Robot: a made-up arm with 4 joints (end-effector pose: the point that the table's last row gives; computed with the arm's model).
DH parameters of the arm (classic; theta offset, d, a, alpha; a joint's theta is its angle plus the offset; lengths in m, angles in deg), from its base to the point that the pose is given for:
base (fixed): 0 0.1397 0 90
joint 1: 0 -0.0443 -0.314 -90
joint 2: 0 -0.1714 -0.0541 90
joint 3: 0 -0.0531 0.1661 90
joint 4: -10.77 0 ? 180
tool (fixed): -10.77 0.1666 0 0
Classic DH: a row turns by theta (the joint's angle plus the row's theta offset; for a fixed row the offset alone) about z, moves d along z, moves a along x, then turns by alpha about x.
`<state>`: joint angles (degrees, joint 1 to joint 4).
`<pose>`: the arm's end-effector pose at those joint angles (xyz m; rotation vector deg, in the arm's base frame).
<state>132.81 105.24 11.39 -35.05</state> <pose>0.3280 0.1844 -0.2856 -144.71 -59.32 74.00</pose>
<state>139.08 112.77 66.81 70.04</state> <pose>0.0564 -0.0180 -0.0781 -14.19 -110.93 95.34</pose>
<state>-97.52 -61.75 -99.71 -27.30</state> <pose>-0.4732 0.0673 0.3493 -37.67 -147.66 94.97</pose>
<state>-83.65 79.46 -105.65 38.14</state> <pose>-0.5515 0.0596 0.3649 -60.33 112.94 101.19</pose>
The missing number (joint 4, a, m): 0.1718
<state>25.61 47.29 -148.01 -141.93</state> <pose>-0.2184 0.1505 -0.3196 105.01 107.04 70.95</pose>
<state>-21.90 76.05 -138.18 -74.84</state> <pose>-0.6654 0.0241 -0.0402 -9.53 -159.20 -58.12</pose>
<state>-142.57 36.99 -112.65 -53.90</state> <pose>0.0667 0.2152 0.7658 -53.72 -82.18 -1.41</pose>
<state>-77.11 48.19 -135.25 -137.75</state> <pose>-0.3823 0.1762 0.4498 -106.96 -71.80 15.58</pose>
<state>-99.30 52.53 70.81 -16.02</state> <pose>0.2606 0.0392 0.5858 56.29 18.92 19.14</pose>
